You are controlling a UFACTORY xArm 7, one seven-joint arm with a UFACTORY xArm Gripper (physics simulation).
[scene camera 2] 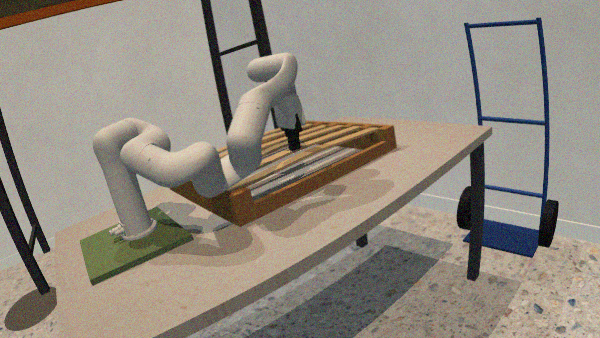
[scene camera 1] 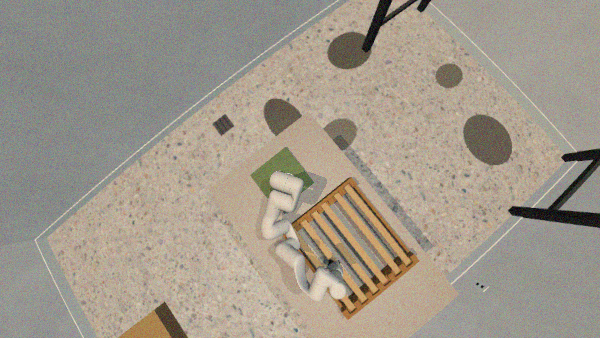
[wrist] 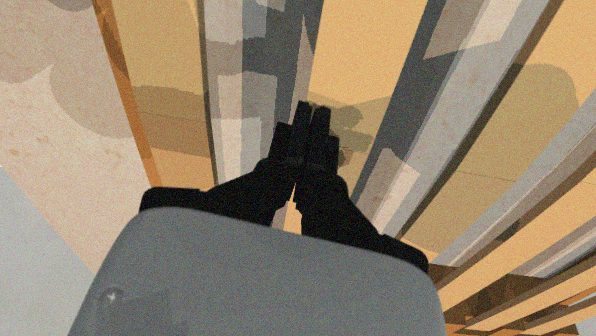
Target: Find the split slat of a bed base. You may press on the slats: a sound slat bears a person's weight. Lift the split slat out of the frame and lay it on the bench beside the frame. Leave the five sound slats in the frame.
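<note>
The wooden bed base frame (scene camera 1: 345, 314) (scene camera 2: 241, 207) (wrist: 149, 160) lies on the bench (scene camera 1: 415, 295) (scene camera 2: 430, 150) (wrist: 102, 185) with pale slats across it. My gripper (scene camera 1: 327, 262) (scene camera 2: 294, 149) (wrist: 307, 126) is shut, with no slat between its fingers. It points down, its tips at the second slat (wrist: 370, 40) from the arm's side, near mid-length; I cannot tell whether they touch it. The outermost slat (wrist: 175, 60) lies to the left in the wrist view, and a third slat (wrist: 450, 210) to the right. Shadows cross these slats. No split can be made out. The arm hides part of the frame in scene camera 1.
The arm's base stands on a green plate (scene camera 1: 262, 175) (scene camera 2: 100, 265) beside the frame's end. The arm's links pass close over the frame's near corner. A blue hand truck (scene camera 2: 512, 121) stands beyond the bench end. Black stands (scene camera 1: 555, 216) (scene camera 2: 218, 75) rise around the bench.
</note>
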